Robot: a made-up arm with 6 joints.
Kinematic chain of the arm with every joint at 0, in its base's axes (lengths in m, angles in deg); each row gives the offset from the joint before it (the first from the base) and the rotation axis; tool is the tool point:
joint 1: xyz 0 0 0.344 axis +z
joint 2: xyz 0.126 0 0 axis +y
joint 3: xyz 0 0 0.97 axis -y
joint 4: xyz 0 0 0.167 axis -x
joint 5: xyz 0.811 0 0 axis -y
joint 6: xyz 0.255 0 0 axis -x
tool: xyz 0 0 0
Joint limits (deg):
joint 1: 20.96..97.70
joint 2: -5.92..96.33
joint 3: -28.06..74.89
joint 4: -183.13..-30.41
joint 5: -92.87..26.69
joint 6: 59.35..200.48
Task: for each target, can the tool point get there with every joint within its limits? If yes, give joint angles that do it. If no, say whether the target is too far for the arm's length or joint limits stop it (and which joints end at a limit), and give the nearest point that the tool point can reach.
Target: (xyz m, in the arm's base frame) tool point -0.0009 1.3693 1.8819
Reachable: yes | joints 87.54 23.30 47.28 -141.62 -22.13 177.11
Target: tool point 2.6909 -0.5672 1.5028
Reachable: no: too far | nearest point 1.8257 0.5770 1.2913 | short by 1.450 m
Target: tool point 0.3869 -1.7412 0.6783
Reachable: no: joint limits stop it (at a limit: joint 1, joint 2, joint 3, joint 4, joint 5) | nearest point 0.0489 -0.2582 2.1641 | short by 2.126 m
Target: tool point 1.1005 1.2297 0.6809
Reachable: yes | joints 43.38 36.85 3.65 -81.08 -33.20 144.47
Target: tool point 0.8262 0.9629 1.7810
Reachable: yes | joints 38.96 25.26 57.47 -72.84 -70.19 88.61
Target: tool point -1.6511 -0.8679 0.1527
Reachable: no: joint limits stop it (at a limit: joint 1, joint 2, joint 3) | nearest point -0.2712 0.5858 -0.4528 | short by 2.094 m
